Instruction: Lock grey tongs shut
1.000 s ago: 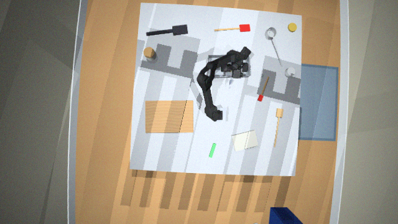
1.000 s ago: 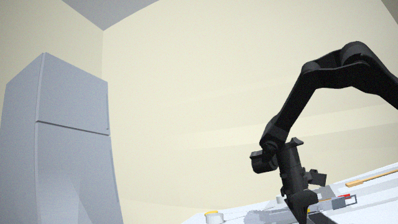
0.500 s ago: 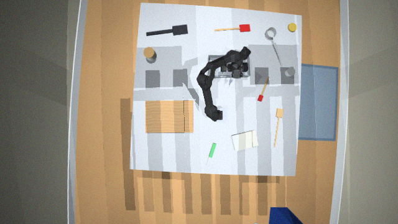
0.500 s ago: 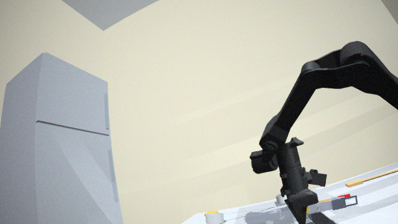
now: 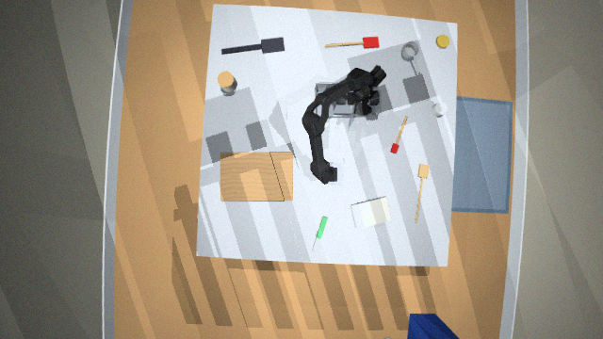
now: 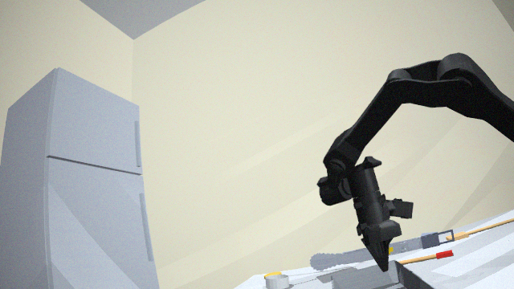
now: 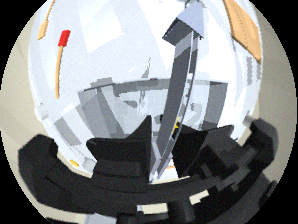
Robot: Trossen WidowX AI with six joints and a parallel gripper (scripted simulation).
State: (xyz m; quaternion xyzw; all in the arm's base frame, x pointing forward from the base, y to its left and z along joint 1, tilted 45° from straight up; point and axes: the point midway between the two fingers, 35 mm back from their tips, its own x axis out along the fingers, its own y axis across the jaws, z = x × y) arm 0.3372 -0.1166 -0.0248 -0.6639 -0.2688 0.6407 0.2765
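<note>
My gripper tip is now 50 mm above the roasting tin, 30 mm short of it and 20 mm to the right of it. The rest, counted from my gripper tip: cream block (530 mm behind, 110 mm to the right, 60 mm below); then red spatula (330 mm ahead, 70 mm below, 40 mm to the right); then black spatula (470 mm to the left, 310 mm ahead, 70 mm below).
</note>
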